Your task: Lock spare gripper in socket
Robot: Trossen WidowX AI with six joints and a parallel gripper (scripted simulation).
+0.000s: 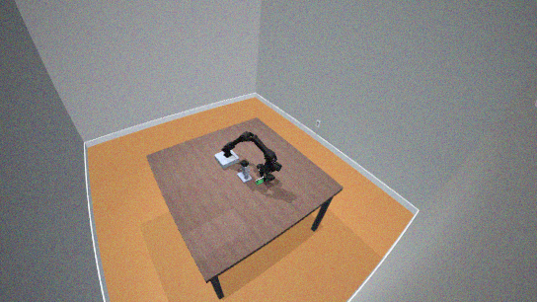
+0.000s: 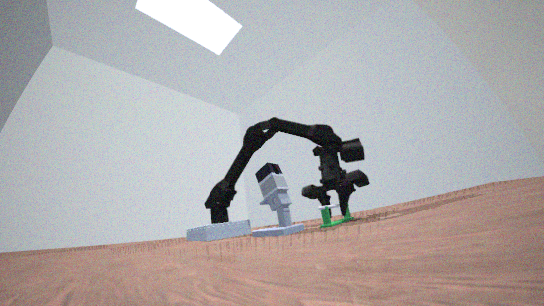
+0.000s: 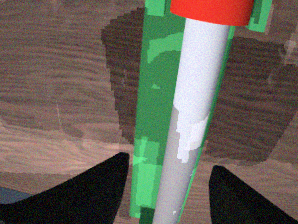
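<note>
The cradle is 10 mm to the left of my gripper tip and 10 mm above it. The rest, counted from my gripper tip: spare gripper: 120 mm behind, 110 mm above, 90 mm to the right; then grey mount: 120 mm behind, 90 mm to the right, 30 mm above.
</note>
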